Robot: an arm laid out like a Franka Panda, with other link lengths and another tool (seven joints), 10 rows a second.
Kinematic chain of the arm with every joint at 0, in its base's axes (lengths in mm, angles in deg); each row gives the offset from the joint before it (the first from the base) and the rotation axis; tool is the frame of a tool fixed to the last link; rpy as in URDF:
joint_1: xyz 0 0 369.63 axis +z
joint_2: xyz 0 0 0 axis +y
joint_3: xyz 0 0 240.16 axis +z
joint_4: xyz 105.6 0 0 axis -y
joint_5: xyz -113.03 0 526.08 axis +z
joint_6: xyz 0 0 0 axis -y
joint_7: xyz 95.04 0 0 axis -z
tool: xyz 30 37 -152.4 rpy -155.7 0 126.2
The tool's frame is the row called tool.
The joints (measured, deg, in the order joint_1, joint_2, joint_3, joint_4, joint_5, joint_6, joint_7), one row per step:
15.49 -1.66 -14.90 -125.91 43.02 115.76 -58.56
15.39 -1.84 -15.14 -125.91 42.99 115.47 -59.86
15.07 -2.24 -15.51 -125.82 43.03 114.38 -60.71
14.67 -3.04 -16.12 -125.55 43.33 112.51 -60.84
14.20 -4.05 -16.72 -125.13 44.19 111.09 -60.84
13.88 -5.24 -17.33 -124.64 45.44 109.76 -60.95
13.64 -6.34 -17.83 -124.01 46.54 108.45 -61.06
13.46 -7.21 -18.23 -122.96 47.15 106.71 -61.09
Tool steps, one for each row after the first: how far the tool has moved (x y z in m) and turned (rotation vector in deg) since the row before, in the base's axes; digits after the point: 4 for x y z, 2 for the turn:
-0.0010 -0.0035 0.0020 0.16 -0.77 0.86
-0.0012 -0.0063 0.0054 0.58 -0.21 0.57
-0.0005 -0.0086 0.0121 1.20 0.22 0.01
0.0019 -0.0096 0.0173 1.56 -0.41 -0.68
0.0021 -0.0079 0.0210 1.91 -0.85 -0.66
0.0017 -0.0061 0.0213 1.74 -0.96 -0.36
0.0011 -0.0043 0.0221 1.37 -0.83 0.30

